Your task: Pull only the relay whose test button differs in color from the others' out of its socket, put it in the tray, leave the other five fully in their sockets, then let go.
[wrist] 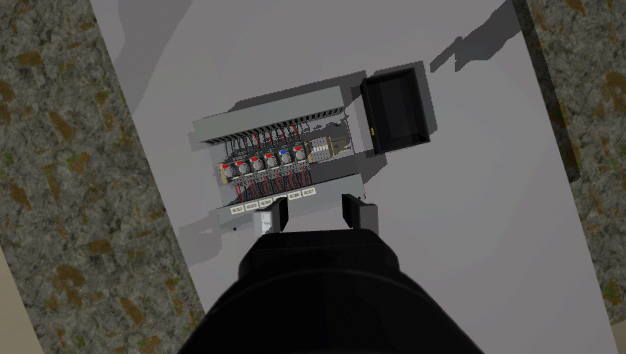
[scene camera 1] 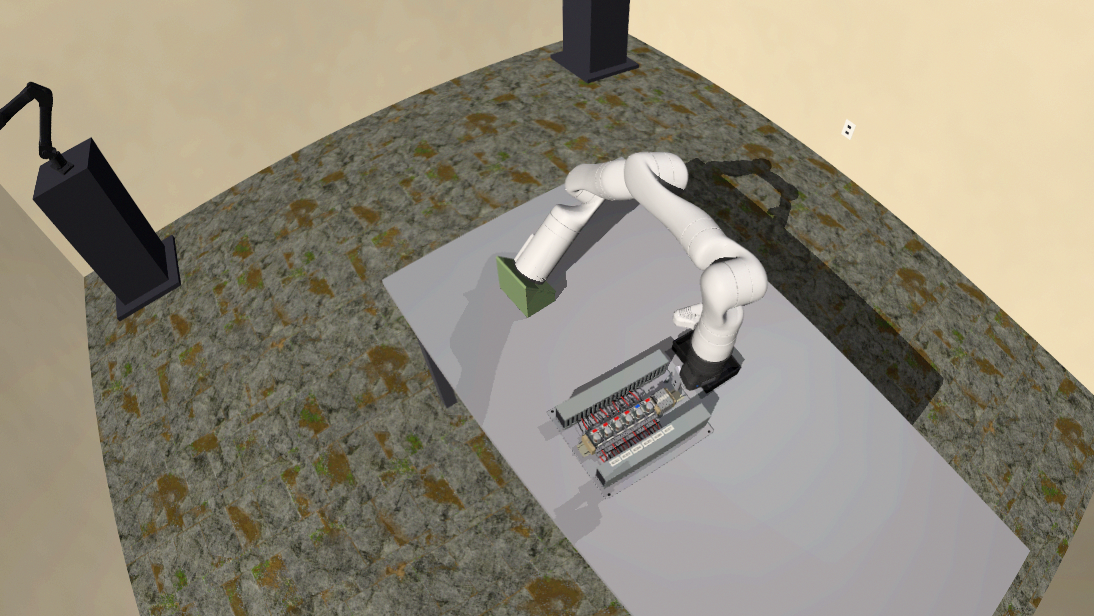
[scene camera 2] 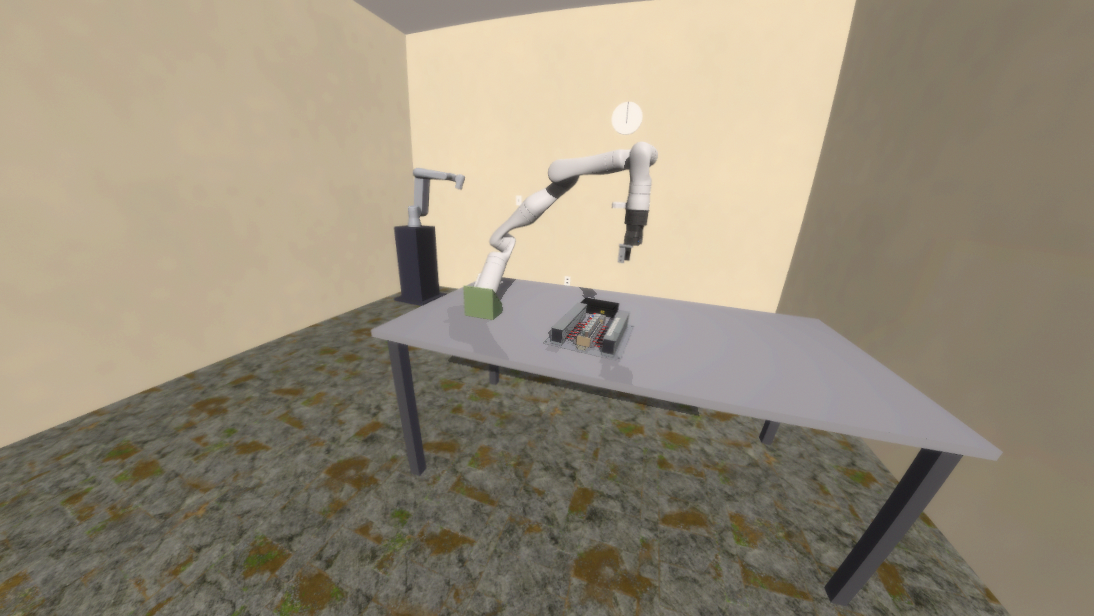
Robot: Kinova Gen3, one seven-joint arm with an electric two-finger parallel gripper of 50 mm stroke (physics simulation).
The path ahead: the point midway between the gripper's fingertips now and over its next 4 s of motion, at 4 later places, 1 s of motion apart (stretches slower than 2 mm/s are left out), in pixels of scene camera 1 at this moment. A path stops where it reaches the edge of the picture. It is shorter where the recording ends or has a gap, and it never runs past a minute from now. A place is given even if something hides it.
My gripper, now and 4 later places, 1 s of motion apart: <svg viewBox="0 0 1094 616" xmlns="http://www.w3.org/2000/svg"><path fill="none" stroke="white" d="M687 381L658 406L654 408L655 408L656 409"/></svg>
